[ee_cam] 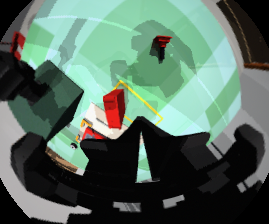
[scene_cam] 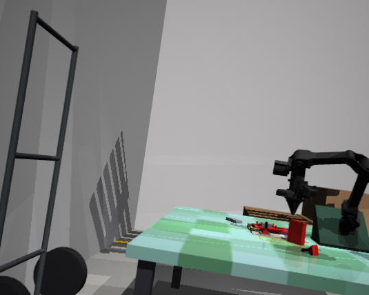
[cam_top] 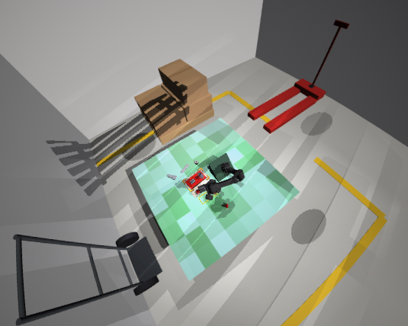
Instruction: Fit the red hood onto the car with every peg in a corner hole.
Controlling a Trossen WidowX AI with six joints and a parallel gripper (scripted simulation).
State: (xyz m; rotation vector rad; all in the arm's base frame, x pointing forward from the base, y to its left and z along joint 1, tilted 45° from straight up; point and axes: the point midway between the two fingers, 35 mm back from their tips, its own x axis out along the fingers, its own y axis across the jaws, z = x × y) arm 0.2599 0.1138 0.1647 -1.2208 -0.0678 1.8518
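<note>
Now: the red hood 7 cm below my gripper tip, 4 cm to the right of it and 2 cm behind it.
</note>
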